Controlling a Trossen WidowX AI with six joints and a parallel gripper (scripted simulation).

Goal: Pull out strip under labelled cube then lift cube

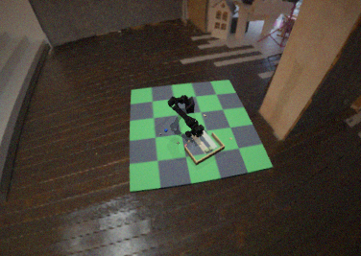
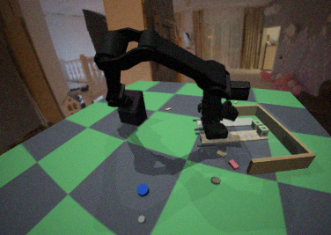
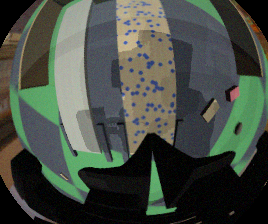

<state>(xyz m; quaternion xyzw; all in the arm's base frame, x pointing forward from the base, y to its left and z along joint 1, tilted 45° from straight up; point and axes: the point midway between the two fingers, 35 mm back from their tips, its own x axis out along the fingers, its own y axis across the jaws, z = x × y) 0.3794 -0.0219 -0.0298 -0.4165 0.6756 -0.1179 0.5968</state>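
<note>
My gripper tip is 10 cm short of the red block and 10 cm to the left of it. From my gripper tip the other things lie so: brown pebble 6 cm ahead, 17 cm to the right; then grey disc 6 cm behind, 33 cm to the right; then blue disc 10 cm behind, 27 cm to the right.
</note>
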